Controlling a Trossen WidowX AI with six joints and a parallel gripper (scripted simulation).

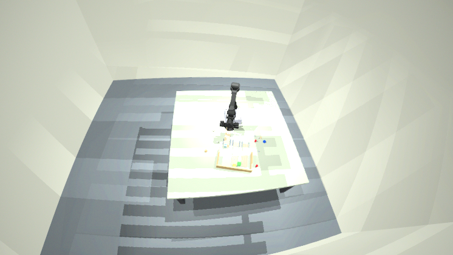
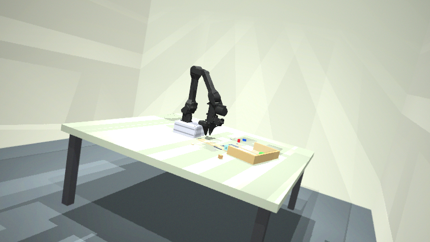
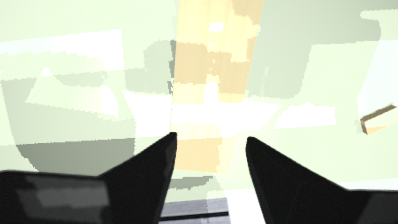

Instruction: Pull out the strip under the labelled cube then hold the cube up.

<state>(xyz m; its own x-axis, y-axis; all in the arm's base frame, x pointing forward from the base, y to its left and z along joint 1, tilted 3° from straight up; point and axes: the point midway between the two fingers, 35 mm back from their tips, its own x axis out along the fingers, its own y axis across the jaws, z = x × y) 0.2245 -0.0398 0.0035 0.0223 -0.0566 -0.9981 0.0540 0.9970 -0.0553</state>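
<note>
Now: the labelled cube 180 mm ahead of my gripper tip, 30 mm below it and 20 mm to the right of it. The rest, counted from my gripper tip: orange cube 240 mm ahead, 210 mm to the right, 40 mm below; then blue piece 390 mm to the left, 90 mm ahead, 40 mm below.
</note>
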